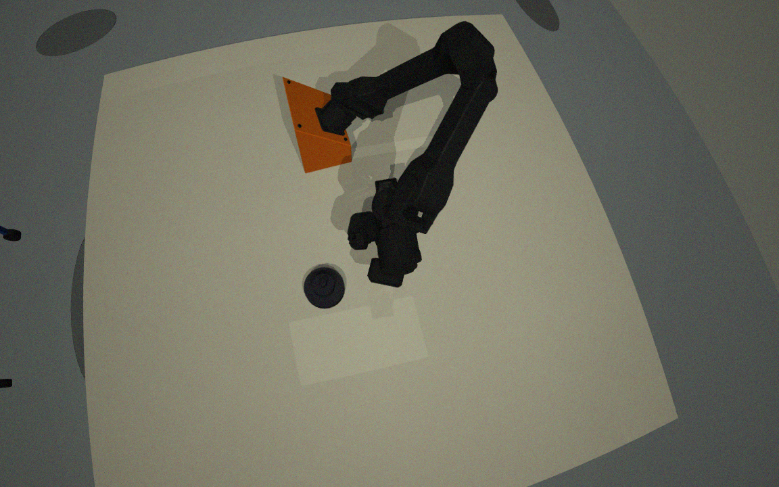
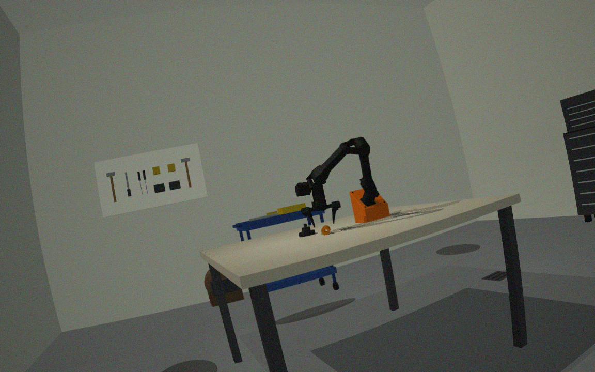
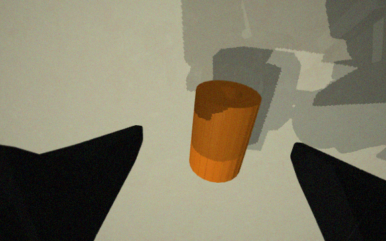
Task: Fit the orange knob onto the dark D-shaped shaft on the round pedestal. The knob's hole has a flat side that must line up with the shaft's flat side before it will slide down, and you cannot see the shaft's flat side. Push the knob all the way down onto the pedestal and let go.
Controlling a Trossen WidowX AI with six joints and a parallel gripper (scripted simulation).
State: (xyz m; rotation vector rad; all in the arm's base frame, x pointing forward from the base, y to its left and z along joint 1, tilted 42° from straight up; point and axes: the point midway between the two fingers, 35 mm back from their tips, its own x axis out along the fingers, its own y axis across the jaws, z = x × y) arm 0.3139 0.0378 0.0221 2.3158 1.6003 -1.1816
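Now: gripper tip 10 mm to the right of the orange knob and 20 mm above it. The rest, counted from my gripper tip: dark round pedestal 10 mm ahead, 170 mm to the right, 10 mm below.
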